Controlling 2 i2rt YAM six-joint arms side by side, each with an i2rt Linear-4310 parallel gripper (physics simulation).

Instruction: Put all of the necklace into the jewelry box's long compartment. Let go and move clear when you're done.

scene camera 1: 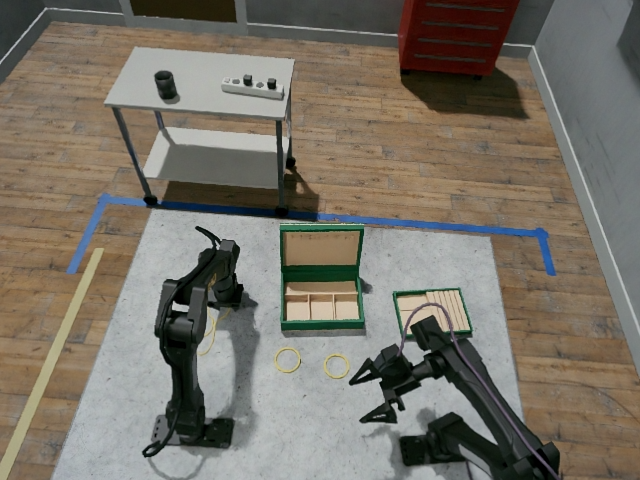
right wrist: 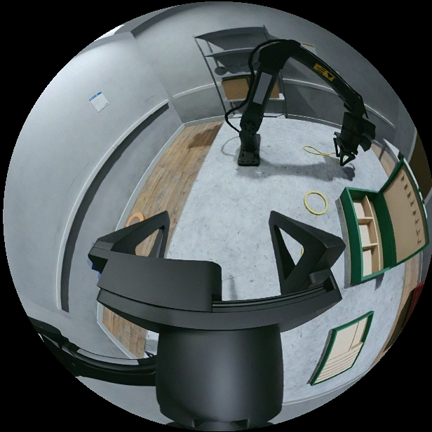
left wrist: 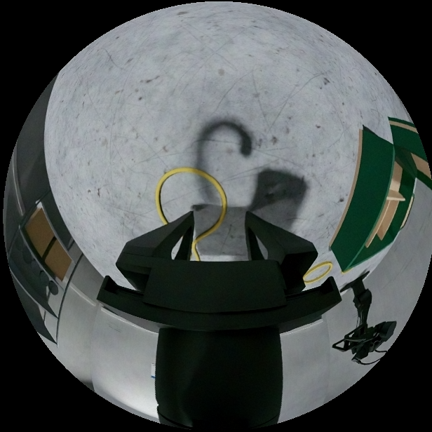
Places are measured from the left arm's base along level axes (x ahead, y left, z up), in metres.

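Pixels of known places: left gripper, fingertip midpoint: (scene camera 1: 227, 309); right gripper, fingertip midpoint: (scene camera 1: 354, 402); left arm's base at its link origin: (scene camera 1: 192, 431); right arm's base at its link origin: (scene camera 1: 438, 448).
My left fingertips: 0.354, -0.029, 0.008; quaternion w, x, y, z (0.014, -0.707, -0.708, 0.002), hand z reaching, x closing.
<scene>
Ahead of a thing's pixels: the offset from my left fingertips to its top centre, as dx, dy, dz. "spot": to the spot under its first point.
The yellow necklace @[-0.051, +0.040, -0.004] (scene camera 1: 212, 338) (left wrist: 224, 200) (right wrist: 325, 154) lies in a twisted loop on the grey mat, left of the jewelry box. My left gripper (left wrist: 219, 216) (right wrist: 339, 161) is low over it, fingers parted. In the left wrist view a narrow part of the necklace runs between the fingers, nearer the left-hand one; the arm hides the rest. The green jewelry box (scene camera 1: 323, 324) (left wrist: 362, 200) stands with its lid up. Its long compartment @[spot: +0.101, -0.277, -0.002] (scene camera 1: 320, 287) lies behind three small ones and looks empty. My right gripper (scene camera 1: 356, 402) (right wrist: 218, 216) is wide open and empty, right of the rings.
Two yellow rings @[-0.143, -0.196, -0.004] (scene camera 1: 275, 360) @[-0.151, -0.337, -0.003] (scene camera 1: 324, 365) lie in front of the box. A green-rimmed tray @[+0.036, -0.623, +0.018] (scene camera 1: 429, 290) (right wrist: 325, 352) with wooden dividers lies right of the box, partly behind the right arm. A white trolley (scene camera 1: 196, 98) and a red cabinet (scene camera 1: 457, 36) stand farther back.
</scene>
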